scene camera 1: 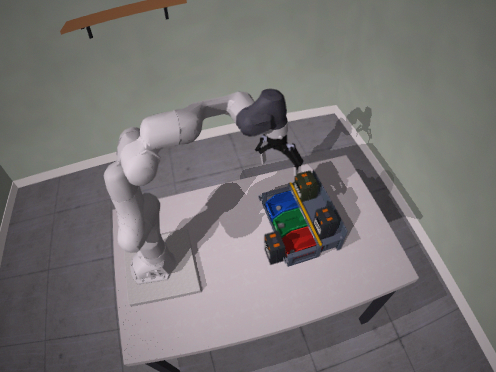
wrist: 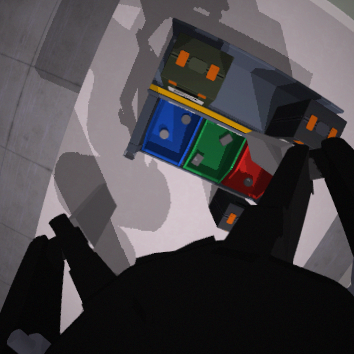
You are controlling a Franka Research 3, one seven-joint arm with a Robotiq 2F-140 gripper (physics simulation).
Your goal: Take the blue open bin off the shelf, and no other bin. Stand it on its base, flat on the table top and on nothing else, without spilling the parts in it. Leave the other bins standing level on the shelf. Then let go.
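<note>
The blue open bin sits at one end of the grey shelf, beside the green bin. The red bin is on the green bin's other side. Two small grey parts show inside the blue bin in the wrist view. My gripper is open and empty, above and apart from the bins, towards the shelf's blue end in the scene view. One finger hides part of the red bin in the wrist view.
An olive toolbox and a black toolbox stand behind the yellow rail. Another black toolbox stands on the table in front of the red bin.
</note>
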